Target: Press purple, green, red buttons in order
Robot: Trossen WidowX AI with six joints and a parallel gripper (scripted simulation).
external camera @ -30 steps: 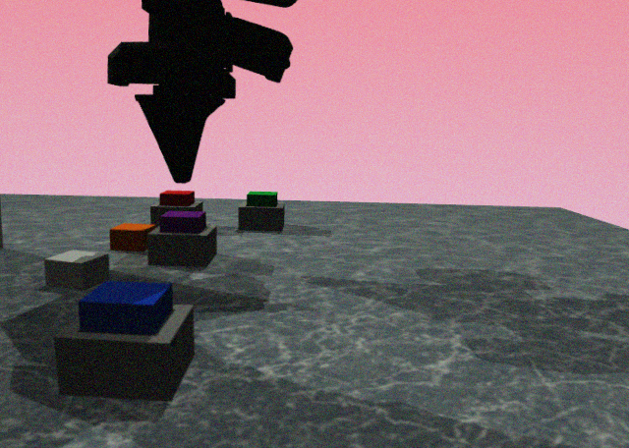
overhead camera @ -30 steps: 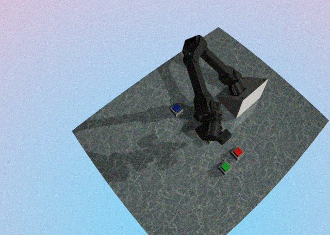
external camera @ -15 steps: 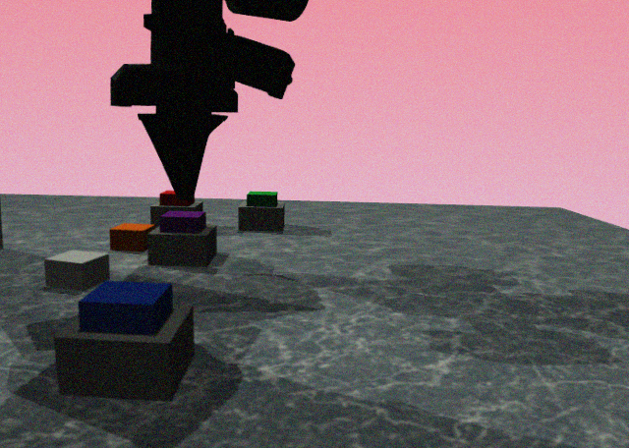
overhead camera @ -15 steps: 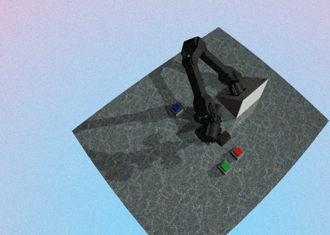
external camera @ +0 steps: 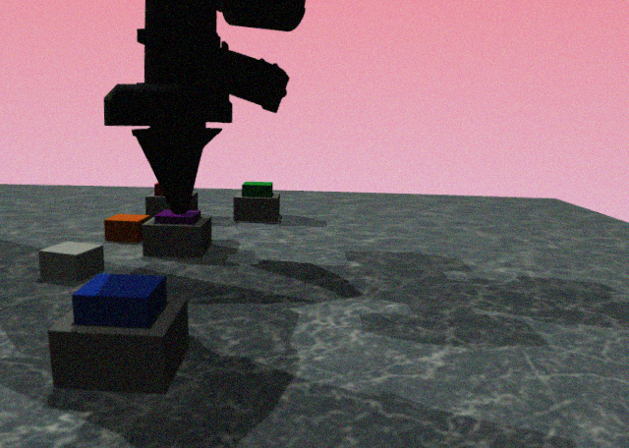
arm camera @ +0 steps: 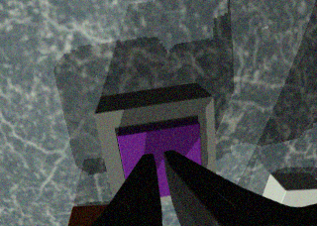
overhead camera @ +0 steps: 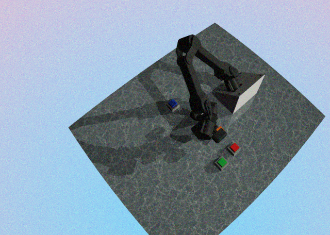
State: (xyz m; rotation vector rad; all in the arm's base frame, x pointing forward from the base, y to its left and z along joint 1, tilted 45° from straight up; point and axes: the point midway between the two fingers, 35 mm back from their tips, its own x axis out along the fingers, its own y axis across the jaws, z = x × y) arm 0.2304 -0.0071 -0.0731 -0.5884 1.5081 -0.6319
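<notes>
Now: the purple button 10 mm below my gripper tip. The rest, counted from my gripper tip: orange block: 60 mm behind, 40 mm to the left, 20 mm below; grey block: 80 mm to the right, 60 mm behind, 20 mm below; red button: 150 mm to the left, 40 mm behind.
</notes>
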